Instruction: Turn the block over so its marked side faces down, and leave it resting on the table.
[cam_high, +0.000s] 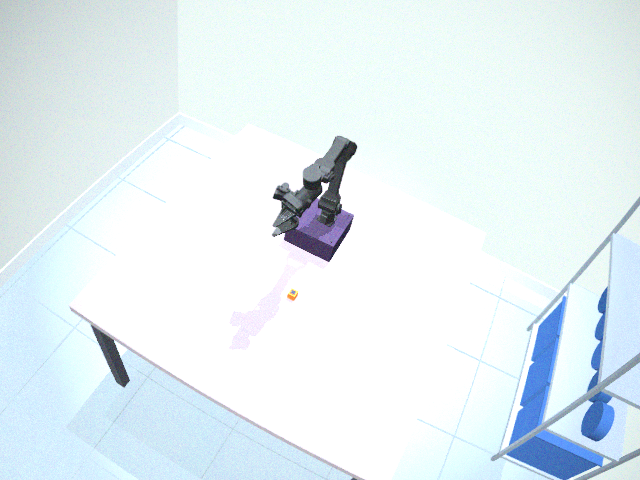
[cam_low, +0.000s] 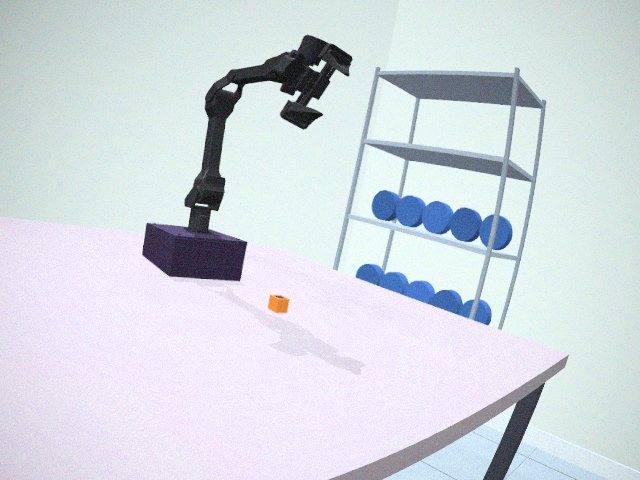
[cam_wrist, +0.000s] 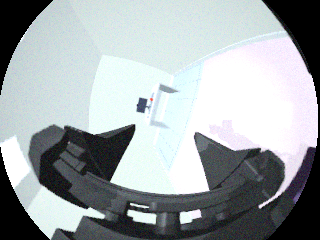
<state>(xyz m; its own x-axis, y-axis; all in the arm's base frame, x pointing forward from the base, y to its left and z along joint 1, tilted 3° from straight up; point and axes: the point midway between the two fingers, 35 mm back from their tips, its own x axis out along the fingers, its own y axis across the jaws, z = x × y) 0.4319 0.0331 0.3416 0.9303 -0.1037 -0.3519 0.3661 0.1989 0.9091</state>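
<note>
The block lies 42 cm below my gripper tip, 11 cm behind it and 6 cm to the left of it.
</note>
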